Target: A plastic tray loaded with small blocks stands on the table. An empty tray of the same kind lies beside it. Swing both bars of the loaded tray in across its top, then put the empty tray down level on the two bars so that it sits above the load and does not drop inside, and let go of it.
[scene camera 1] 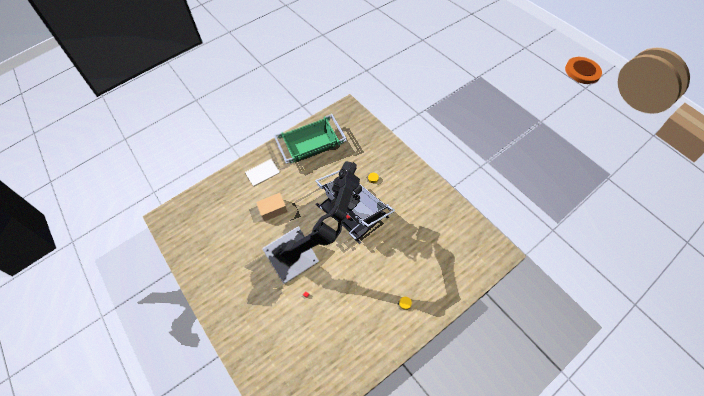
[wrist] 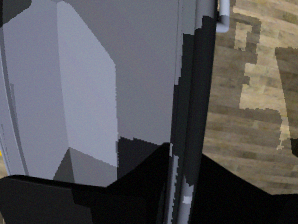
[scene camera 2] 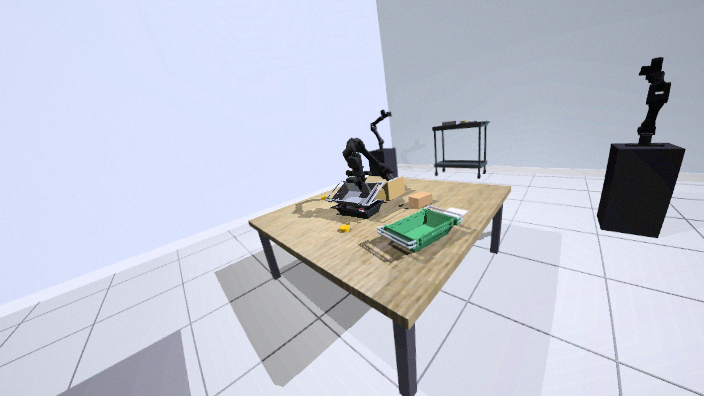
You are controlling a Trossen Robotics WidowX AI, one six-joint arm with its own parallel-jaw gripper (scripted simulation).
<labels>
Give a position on a grey tray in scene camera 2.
349,194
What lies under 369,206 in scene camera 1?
A grey tray.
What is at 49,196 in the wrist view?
My gripper.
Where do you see a grey tray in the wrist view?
95,95
</labels>
